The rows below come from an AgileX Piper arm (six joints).
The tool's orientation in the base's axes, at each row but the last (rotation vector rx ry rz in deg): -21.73, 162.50, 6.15; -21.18, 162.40, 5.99; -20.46, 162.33, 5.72; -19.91, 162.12, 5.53; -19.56, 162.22, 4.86; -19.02, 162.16, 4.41; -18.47, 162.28, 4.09; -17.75, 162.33, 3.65; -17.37, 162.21, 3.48; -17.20, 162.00, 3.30; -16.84, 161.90, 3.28
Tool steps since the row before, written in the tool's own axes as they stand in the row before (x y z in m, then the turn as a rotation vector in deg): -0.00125, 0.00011, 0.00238, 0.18, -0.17, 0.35; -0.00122, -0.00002, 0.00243, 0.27, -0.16, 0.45; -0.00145, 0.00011, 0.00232, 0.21, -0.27, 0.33; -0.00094, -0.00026, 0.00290, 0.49, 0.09, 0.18; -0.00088, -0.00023, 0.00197, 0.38, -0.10, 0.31; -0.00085, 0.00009, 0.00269, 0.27, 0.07, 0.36; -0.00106, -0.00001, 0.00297, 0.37, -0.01, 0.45; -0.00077, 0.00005, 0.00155, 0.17, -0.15, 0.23; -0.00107, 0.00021, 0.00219, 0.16, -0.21, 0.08; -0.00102, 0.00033, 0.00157, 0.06, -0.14, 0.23; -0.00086, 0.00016, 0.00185, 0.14, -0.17, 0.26
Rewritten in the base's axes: 0.00175, 0.00067, -0.00193, -0.03, -0.17, -0.39; 0.00178, 0.00053, -0.00198, -0.09, -0.17, -0.51; 0.00194, 0.00068, -0.00180, -0.04, -0.28, -0.39; 0.00173, 0.00025, -0.00251, -0.43, -0.01, -0.31; 0.00142, 0.00015, -0.00164, -0.24, -0.15, -0.41; 0.00152, 0.00050, -0.00232, -0.17, 0.04, -0.42; 0.00182, 0.00046, -0.00254, -0.22, -0.05, -0.54; 0.00114, 0.00032, -0.00126, -0.06, -0.16, -0.27; 0.00158, 0.00058, -0.00178, -0.08, -0.23, -0.13; 0.00133, 0.00064, -0.00120, 0.04, -0.13, -0.24; 0.00131, 0.00045, -0.00151, -0.02, -0.18, -0.29
